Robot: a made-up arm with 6 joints. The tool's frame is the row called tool. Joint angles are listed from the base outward.
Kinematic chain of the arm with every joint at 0, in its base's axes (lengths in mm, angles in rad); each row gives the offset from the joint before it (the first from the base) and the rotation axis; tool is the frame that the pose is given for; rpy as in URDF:
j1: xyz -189 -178 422 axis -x
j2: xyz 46 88 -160 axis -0.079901 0.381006 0.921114
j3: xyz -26 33 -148 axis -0.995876 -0.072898 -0.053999
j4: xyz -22 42 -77 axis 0.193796 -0.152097 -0.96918
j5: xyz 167 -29 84 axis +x
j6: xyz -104 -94 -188 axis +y
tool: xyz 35 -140 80 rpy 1.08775 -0.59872 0.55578
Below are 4 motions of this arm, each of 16 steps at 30 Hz.
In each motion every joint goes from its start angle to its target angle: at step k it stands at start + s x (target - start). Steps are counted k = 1, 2, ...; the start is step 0. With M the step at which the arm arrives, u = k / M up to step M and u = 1 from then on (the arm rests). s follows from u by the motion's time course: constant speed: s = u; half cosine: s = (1 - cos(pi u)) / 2; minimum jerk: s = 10 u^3 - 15 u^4 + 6 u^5.
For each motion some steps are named. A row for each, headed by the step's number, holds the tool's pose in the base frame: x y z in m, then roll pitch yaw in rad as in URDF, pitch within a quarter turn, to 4 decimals.
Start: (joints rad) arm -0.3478 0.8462 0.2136 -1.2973 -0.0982 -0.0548
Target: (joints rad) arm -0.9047 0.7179 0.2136 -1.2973 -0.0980 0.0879
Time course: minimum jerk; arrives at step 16
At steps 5, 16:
5: -0.0810 0.2482 0.1239 0.9997 -0.4302 2.6790
16: -0.0561 0.3392 0.3400 0.6190 -0.5692 2.7316

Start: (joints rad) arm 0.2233 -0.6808 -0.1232 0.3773 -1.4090 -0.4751
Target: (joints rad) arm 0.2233 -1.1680 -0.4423 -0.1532 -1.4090 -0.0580
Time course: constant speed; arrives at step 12
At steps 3, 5, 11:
3: -0.2748 -0.2184 0.2653 -0.2336 -0.1515 0.1738
5: -0.2649 -0.2318 0.2639 -0.1980 -0.2035 0.1424
11: -0.2415 -0.2682 0.2659 -0.1115 -0.3640 0.0488

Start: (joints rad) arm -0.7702 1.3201 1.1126 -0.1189 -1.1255 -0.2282
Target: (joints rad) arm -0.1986 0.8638 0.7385 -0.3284 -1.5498 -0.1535
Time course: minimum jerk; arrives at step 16
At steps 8, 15, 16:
8: -0.2070 0.0752 0.4419 -0.4279 0.7444 1.9224
15: -0.1916 0.1066 0.3632 -0.3184 1.0457 1.8657
16: -0.1915 0.1067 0.3628 -0.3181 1.0470 1.8654

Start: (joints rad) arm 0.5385 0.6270 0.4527 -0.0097 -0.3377 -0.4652
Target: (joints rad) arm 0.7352 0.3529 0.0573 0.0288 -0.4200 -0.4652
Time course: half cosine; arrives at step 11
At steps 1, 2, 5, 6, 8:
1: -0.0466 -0.3525 0.2751 0.4302 0.3329 1.6934
2: -0.0488 -0.3591 0.2759 0.4223 0.3290 1.6717
5: -0.0630 -0.3970 0.2812 0.3710 0.2998 1.5474
6: -0.0695 -0.4118 0.2835 0.3483 0.2848 1.4996
8: -0.0818 -0.4375 0.2878 0.3054 0.2530 1.4184

